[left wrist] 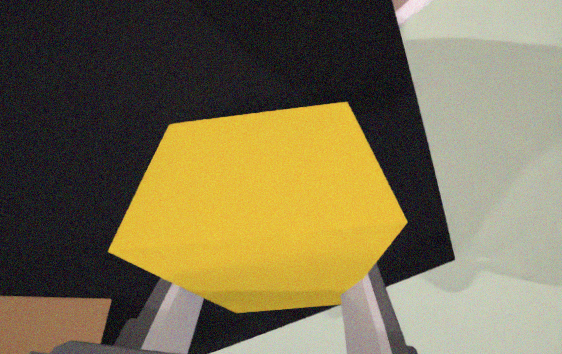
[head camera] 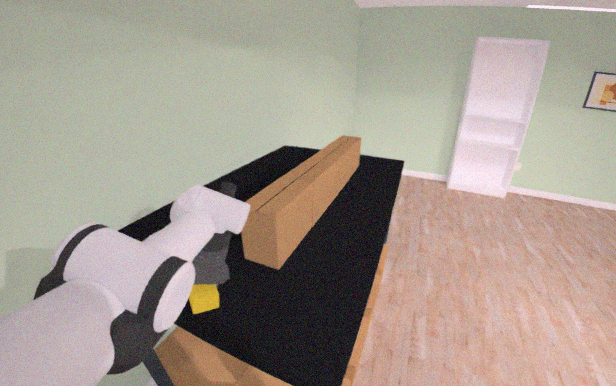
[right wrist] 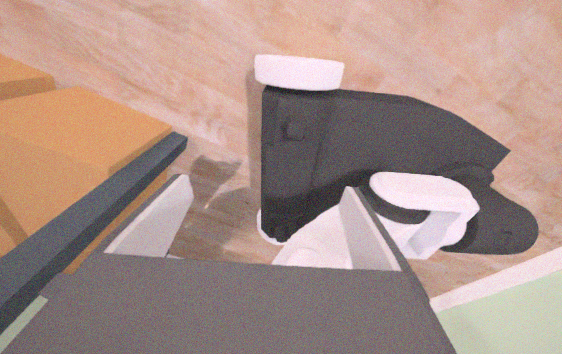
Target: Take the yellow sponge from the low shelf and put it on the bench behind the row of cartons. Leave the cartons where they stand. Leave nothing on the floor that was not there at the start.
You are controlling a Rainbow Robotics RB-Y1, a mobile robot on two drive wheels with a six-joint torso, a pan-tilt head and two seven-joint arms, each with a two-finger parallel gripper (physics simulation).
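Places are measured from the robot's base along level axes (x right, y ahead, z up), in millimetres.
Pixels of known places: left gripper, between the fingertips: (head camera: 199,291); right gripper, between the fingertips: (right wrist: 267,191).
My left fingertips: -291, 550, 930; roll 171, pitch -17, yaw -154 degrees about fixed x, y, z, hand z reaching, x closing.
Note:
Ahead of a thing's pixels: the offset from my left fingertips to its top centre, as dx, dy, dz. Level surfaces: height alone.
My left gripper (head camera: 207,284) (left wrist: 271,287) is shut on the yellow sponge @(+8, -6, +40) (head camera: 205,298) (left wrist: 260,200), which shows below the dark gripper body at the near left end of the black bench top @(dz -15) (head camera: 310,310) (left wrist: 100,100). Whether the sponge touches the bench top cannot be told. The row of brown cartons @(+178, +251, +165) (head camera: 300,195) stands upright along the bench, beyond and to the right of the gripper in the head view. A black strip lies between the row and the wall, partly hidden by my left arm. My right gripper (right wrist: 267,191) is open and empty, above the floor beside the bench.
The brown low shelf (head camera: 215,360) (right wrist: 75,130) shows under the bench, with a dark bar (right wrist: 100,200) along it. My wheeled base (right wrist: 350,135) is below the right gripper. The green wall (head camera: 175,100) runs along the bench's left side. A white bookcase (head camera: 533,95) stands at the back.

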